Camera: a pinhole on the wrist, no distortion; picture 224 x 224 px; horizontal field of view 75.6 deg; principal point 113.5 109.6 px. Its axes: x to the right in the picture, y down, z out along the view. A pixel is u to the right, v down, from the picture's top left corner.
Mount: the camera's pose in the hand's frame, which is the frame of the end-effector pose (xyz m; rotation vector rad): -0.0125 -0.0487 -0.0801 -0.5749 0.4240 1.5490
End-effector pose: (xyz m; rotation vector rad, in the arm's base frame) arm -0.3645 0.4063 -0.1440 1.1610 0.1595 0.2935
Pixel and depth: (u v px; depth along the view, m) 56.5 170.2 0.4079
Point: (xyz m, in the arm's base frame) -0.4939 0.0675 0.0264
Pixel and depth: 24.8 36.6 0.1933
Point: -0.2565 0.2838 -0.1041
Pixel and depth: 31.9 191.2 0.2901
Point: -0.4906 0.1281 -0.0749
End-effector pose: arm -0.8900 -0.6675 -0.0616 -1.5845 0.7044 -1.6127
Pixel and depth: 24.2 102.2 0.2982
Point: -0.6275 -0.6023 -0.0387
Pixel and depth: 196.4 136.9 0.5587
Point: -0.6607 -0.8036 -0.5828
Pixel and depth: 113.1 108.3 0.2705
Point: -0.7413 -0.6828 -0.1621
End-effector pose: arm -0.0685 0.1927 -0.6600 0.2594 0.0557 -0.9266
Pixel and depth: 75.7 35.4 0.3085
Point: 0.0485 0.0923 -0.4428
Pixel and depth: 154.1 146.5 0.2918
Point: 0.0021 0.3653 -0.5092
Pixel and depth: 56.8 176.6 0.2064
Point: -0.1523 0.2632 -0.5176
